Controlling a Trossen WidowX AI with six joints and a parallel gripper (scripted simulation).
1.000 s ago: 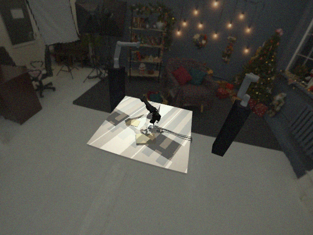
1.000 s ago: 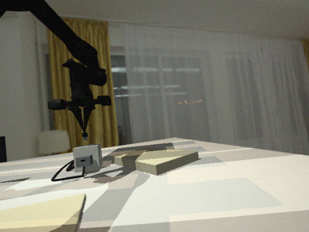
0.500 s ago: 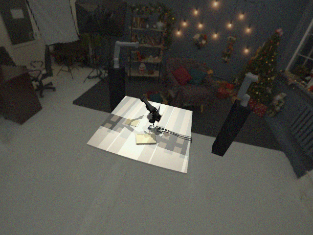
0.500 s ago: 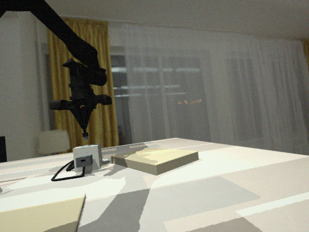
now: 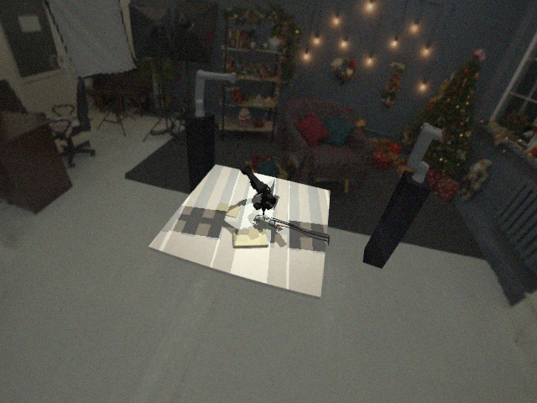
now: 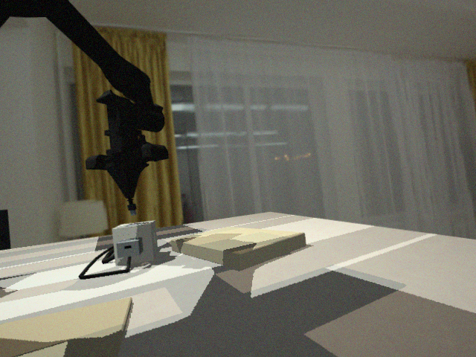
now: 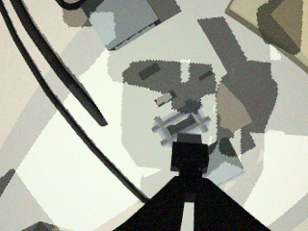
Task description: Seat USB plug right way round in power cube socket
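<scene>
The USB plug is 20 mm below my gripper tip.
</scene>
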